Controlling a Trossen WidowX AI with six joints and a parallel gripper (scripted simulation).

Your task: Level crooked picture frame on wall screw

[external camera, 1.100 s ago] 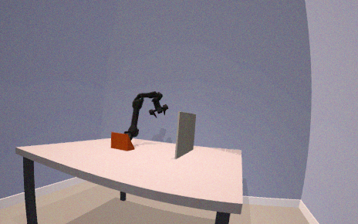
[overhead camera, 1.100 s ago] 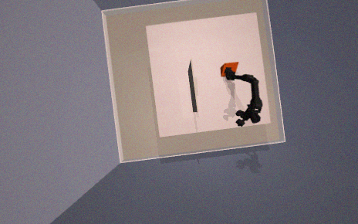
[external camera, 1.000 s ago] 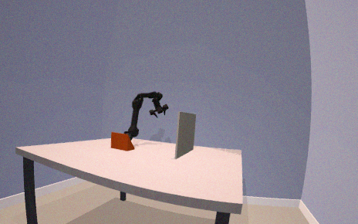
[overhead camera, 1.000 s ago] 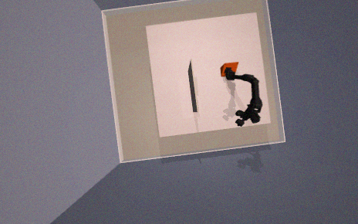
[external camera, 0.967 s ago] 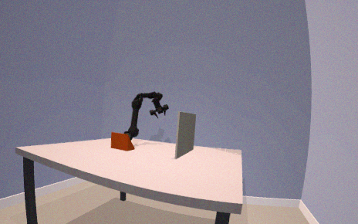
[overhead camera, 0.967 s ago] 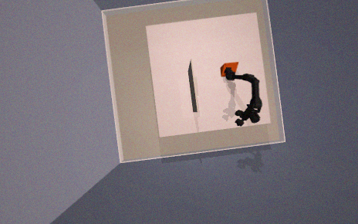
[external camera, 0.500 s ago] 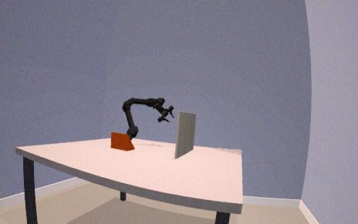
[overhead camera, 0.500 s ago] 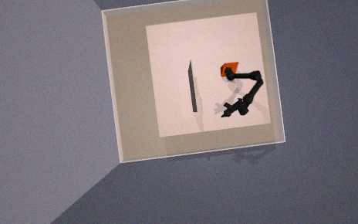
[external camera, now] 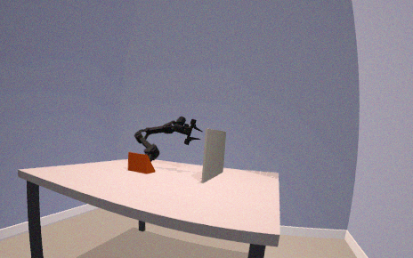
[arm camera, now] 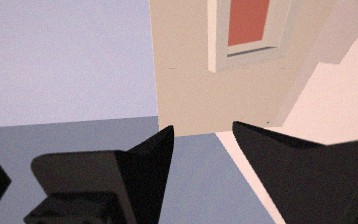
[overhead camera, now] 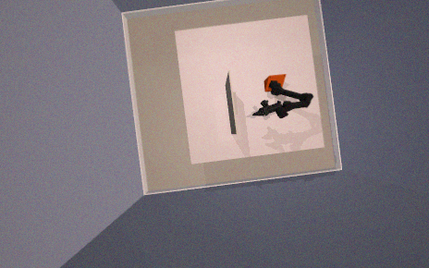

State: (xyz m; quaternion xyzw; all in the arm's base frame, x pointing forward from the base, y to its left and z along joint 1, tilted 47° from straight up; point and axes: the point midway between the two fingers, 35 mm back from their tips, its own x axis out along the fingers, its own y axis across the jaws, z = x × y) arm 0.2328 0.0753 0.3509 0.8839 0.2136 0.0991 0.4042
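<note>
My gripper tip is now 14 cm short of the picture frame, 11 cm to the left of it and 10 cm above it. From my gripper tip the other things lie so: wall panel 15 cm ahead, 11 cm below, 9 cm to the right.
</note>
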